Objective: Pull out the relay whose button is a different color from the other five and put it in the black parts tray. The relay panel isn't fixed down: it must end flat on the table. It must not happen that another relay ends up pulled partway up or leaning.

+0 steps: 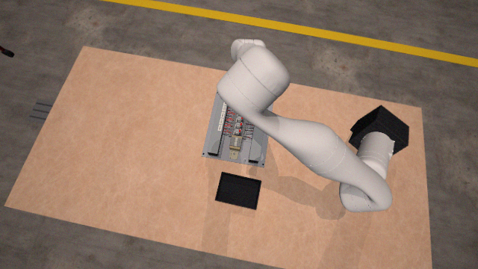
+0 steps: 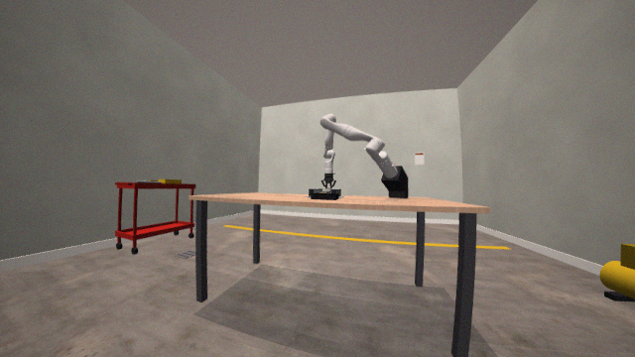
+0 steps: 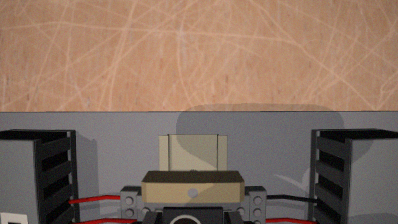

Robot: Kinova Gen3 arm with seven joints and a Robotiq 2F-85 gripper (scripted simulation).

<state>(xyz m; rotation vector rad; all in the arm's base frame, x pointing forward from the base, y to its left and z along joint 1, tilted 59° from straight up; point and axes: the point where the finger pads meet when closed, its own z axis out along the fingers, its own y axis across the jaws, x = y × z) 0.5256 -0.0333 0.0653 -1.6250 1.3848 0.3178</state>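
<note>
My gripper is now 10 mm above the dark relay. From my hand the other things lie so: grey relay panel (40 mm behind, 100 mm to the left, 20 mm below); then black parts tray (170 mm behind, 340 mm to the left, 40 mm below).
</note>
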